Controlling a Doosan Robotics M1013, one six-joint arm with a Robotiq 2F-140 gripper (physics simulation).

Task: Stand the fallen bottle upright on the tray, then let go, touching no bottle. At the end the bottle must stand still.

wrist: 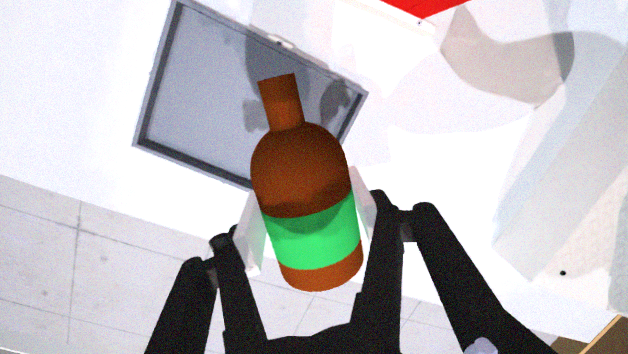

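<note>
You'd see my gripper in the picture, and there's a brown bottle in it too.
</note>
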